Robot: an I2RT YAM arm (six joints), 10 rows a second.
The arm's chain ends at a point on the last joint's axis. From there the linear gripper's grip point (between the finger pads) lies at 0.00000 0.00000 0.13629 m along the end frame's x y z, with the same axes.
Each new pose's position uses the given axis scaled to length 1; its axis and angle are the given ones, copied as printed.
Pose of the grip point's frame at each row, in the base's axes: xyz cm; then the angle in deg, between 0 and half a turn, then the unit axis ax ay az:
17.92 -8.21 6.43 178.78 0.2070 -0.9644 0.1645
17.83 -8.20 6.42 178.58 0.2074 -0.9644 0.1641
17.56 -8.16 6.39 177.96 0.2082 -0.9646 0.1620
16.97 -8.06 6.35 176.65 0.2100 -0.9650 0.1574
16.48 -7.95 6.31 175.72 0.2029 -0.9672 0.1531
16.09 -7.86 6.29 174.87 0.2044 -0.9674 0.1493
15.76 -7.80 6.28 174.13 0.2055 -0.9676 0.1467
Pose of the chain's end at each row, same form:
17.27 -3.83 19.32 178.78 0.2070 -0.9644 0.1645
17.23 -3.82 19.31 178.58 0.2074 -0.9644 0.1641
17.11 -3.80 19.30 177.96 0.2082 -0.9646 0.1620
16.84 -3.76 19.28 176.65 0.2100 -0.9650 0.1574
16.62 -3.71 19.26 175.72 0.2029 -0.9672 0.1531
16.44 -3.68 19.26 174.87 0.2044 -0.9674 0.1493
16.29 -3.65 19.25 174.13 0.2055 -0.9676 0.1467

